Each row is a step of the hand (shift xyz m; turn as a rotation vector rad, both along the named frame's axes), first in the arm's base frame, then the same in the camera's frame.
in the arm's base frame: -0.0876 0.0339 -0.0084 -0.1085 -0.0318 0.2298
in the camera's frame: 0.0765 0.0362 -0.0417 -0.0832 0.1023 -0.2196
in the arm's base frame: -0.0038 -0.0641 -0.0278 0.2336 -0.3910 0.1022
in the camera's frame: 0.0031 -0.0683 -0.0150 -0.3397 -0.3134 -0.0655
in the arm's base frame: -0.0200 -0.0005 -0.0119 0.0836 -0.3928 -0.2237
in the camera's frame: 0.0217 -0.0038 -0.0075 -0.0213 -0.4590 0.0127
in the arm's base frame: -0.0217 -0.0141 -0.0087 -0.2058 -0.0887 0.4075
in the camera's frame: 0.0170 -0.0136 -0.0164 -0.1470 0.1555 -0.4129
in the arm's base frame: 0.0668 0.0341 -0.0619 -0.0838 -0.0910 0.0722
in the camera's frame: 0.0031 -0.0106 0.0966 -0.0137 -0.0307 -0.1392
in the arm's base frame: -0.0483 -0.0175 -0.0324 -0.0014 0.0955 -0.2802
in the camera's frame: 0.0503 -0.0249 -0.0232 0.2111 -0.0589 0.1990
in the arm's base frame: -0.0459 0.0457 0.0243 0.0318 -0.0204 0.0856
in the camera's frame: 0.0290 0.0572 -0.0258 -0.0841 0.0214 -0.0350
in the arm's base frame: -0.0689 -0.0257 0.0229 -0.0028 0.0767 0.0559
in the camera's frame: 0.0263 -0.0015 -0.0724 -0.0133 0.0940 0.0001
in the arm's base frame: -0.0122 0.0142 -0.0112 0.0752 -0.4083 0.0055
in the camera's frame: 0.0199 0.0081 0.0040 -0.1699 -0.3561 -0.1293
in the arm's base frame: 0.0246 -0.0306 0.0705 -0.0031 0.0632 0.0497
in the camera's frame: -0.0720 0.0060 -0.0360 -0.0128 0.0794 -0.0025
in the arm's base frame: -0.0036 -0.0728 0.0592 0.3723 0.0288 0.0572
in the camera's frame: -0.0565 -0.0321 -0.0678 -0.2910 0.0049 0.2408
